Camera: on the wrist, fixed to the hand. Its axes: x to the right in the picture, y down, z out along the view.
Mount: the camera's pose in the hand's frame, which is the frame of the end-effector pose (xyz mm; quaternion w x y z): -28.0 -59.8 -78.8 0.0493 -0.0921 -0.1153 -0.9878
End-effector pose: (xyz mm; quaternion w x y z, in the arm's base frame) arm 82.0 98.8 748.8 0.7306 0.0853 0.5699 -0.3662
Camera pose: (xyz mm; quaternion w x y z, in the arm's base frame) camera -18.8 110.9 764.9 0.2522 0.6683 -0.0618 0.6971
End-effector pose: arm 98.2 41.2 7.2 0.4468 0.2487 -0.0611 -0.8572
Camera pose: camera 105.5 108.2 -70.4 0.8089 0.0674 -0.2701 0.5179
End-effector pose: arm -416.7 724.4 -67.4 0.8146 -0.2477 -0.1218 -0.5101
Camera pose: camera -486.9 683.0 -130.1 0.5006 0.0257 0.2976 0.8125
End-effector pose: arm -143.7 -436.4 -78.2 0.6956 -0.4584 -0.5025 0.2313
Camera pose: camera -91.1 -518.5 -45.7 0.1626 0.4364 -0.5791 -0.6692
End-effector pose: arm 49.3 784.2 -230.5 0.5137 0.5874 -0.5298 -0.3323
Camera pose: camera 133.7 825.7 -272.1 0.3099 -0.4667 -0.5255 0.6403
